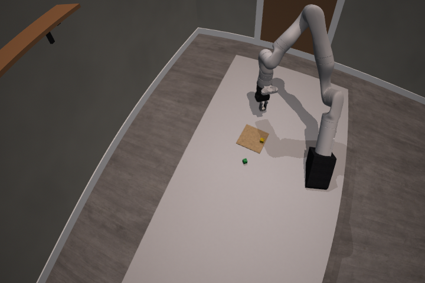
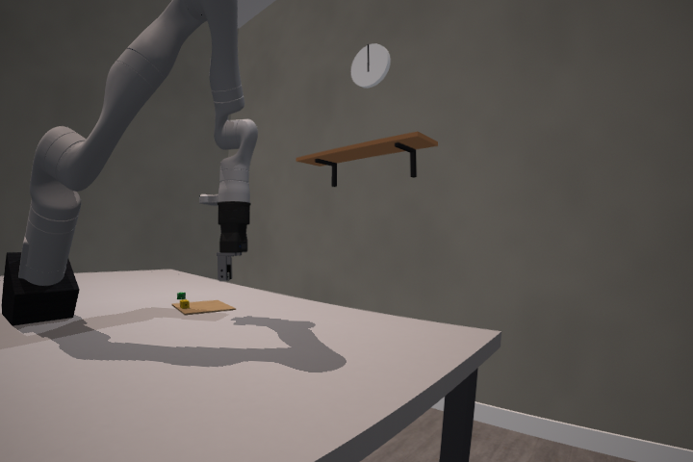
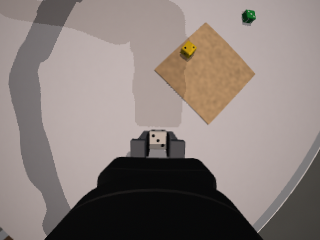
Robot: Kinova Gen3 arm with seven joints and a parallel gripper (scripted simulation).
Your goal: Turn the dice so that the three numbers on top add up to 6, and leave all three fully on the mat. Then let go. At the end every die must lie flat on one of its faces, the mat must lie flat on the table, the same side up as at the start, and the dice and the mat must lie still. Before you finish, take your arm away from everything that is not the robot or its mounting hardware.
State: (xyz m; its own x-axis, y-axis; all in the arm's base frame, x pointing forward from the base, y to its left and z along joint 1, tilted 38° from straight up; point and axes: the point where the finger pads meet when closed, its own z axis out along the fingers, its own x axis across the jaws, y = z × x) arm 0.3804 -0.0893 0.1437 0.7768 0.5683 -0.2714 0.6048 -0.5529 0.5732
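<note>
The yellow die lies 50 mm behind my hand, 140 mm to the left of it and 100 mm below it. From my hand the other things lie so: green die: 290 mm to the left, 100 mm below; then tan mat: 140 mm to the left, 110 mm below; then white die: 10 mm below.
</note>
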